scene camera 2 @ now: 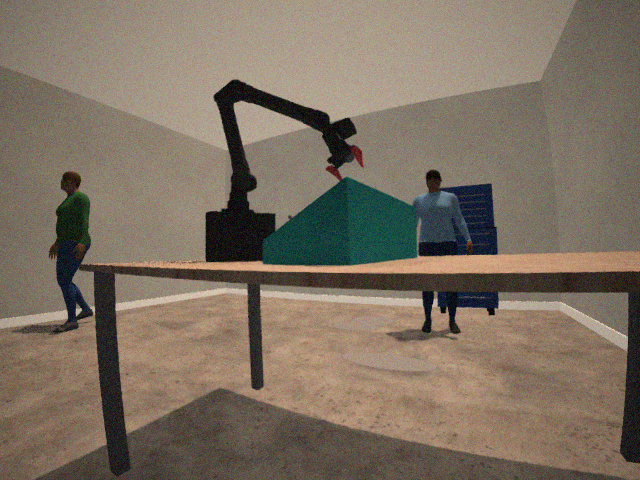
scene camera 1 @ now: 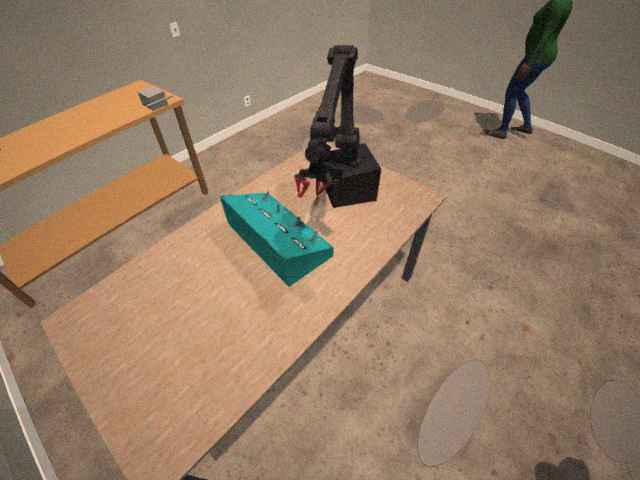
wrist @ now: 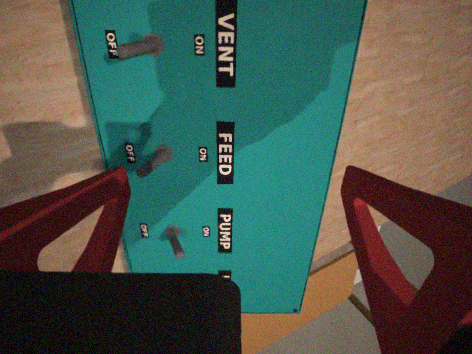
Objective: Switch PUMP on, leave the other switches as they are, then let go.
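Pixels of known places: gripper, fingertip midpoint: [scene camera 2: 352, 174] [scene camera 1: 308, 196] [wrist: 235, 178]; arm's base, link origin: [scene camera 2: 238, 213] [scene camera 1: 350, 160].
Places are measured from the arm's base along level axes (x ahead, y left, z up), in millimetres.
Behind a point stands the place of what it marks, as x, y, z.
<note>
The teal switch box [scene camera 1: 273, 253] @[657, -14, -42] [scene camera 2: 310, 232] @[426, -380, -119] [wrist: 280, 200] @[546, -163, -35] stands on the table. In the wrist view, the PUMP lever [wrist: 176, 242] @[405, -165, -69] slants down, its tip slightly toward the ON side; the lever [scene camera 1: 278, 208] @[405, -166, -73] looks small in scene camera 1. The FEED lever [wrist: 154, 162] @[432, -49, -75] and VENT lever [wrist: 140, 46] @[472, 63, -73] lean toward OFF. The LAMP switch is hidden behind the black gripper body in the wrist view; its lever [scene camera 1: 265, 196] @[357, -277, -81] shows at the far end in scene camera 1. My gripper [scene camera 1: 310, 194] @[461, 37, 120] [scene camera 2: 351, 173] @[461, 37, 120] [wrist: 235, 178] @[461, 37, 120] is open and empty, above the panel's height, apart from the levers.
The black arm base [scene camera 1: 354, 178] @[98, 71, -22] [scene camera 2: 232, 235] @[50, -116, -98] stands behind the box on the table [scene camera 1: 170, 330] @[1079, -235, -192] [scene camera 2: 491, 263] @[784, -422, -192]. An orange shelf unit [scene camera 1: 77, 129] is at the left. A person in green [scene camera 1: 547, 36] [scene camera 2: 74, 217] and one in light blue [scene camera 2: 438, 217] stand beyond the table.
</note>
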